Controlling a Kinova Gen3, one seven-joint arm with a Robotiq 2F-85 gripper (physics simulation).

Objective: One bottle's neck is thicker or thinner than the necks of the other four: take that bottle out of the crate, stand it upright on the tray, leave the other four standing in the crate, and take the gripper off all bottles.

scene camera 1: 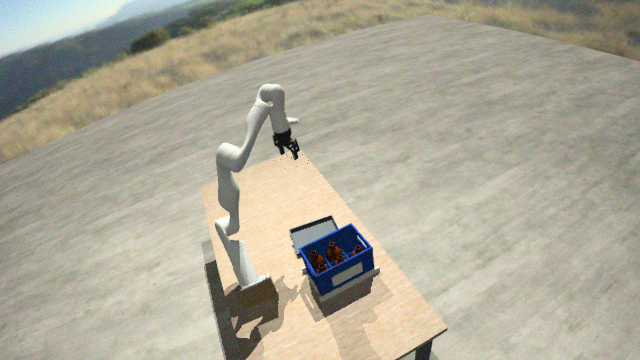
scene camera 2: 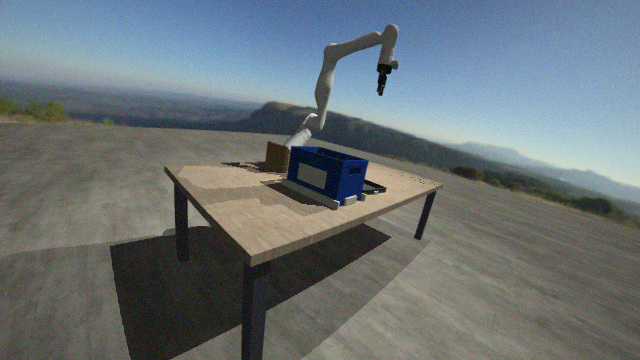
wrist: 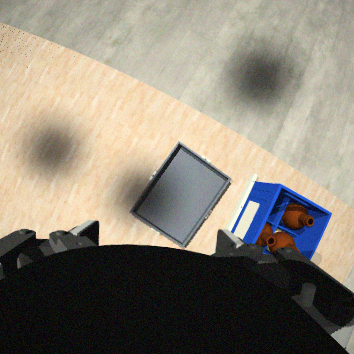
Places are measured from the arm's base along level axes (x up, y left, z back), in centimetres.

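Pixels of known places: gripper, between the fingertips: (scene camera 1: 289, 156) (scene camera 2: 379, 94) (wrist: 157, 238); arm's base, origin of its link: (scene camera 1: 250, 282) (scene camera 2: 285, 155).
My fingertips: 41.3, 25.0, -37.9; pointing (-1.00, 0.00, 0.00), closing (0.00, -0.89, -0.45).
Observation:
For each thing: its top centre in the pictures, then the offset to it from my fingertips, as dx, dy, dz. Level surfaces: height alone.
- blue crate, centre of its top: (wrist: 284, 248) (scene camera 2: 329, 152) (scene camera 1: 334, 248) -31.2, -33.4, -3.3
- bottle, centre of its top: (wrist: 310, 221) -32.4, -37.1, -12.7
- wooden table, height of its surface: dx -48.7
The blue crate (scene camera 1: 368, 262) (scene camera 2: 352, 184) (wrist: 265, 192) stands on the table. Several brown bottles stand in it, among them one at the back left (scene camera 1: 316, 258), one at the back middle (scene camera 1: 333, 251) and one at the right (scene camera 1: 357, 250). In the wrist view one bottle (wrist: 294, 217) shows whole and others are partly hidden by a finger. Their necks are too small to compare. The grey tray (scene camera 1: 314, 234) (scene camera 2: 375, 188) (wrist: 187, 200) lies beside the crate and holds no bottle. My gripper (scene camera 1: 289, 155) (scene camera 2: 380, 94) (wrist: 157, 238) is open and empty, high above the table, away from the crate.
Pale strips (scene camera 1: 350, 286) (scene camera 2: 312, 194) (wrist: 244, 202) lie along the crate's foot. A brown block (scene camera 1: 260, 298) (scene camera 2: 277, 157) stands at the arm's base. The wooden table (scene camera 1: 270, 195) (scene camera 2: 225, 220) (wrist: 100, 110) has small dark specks at its far corner.

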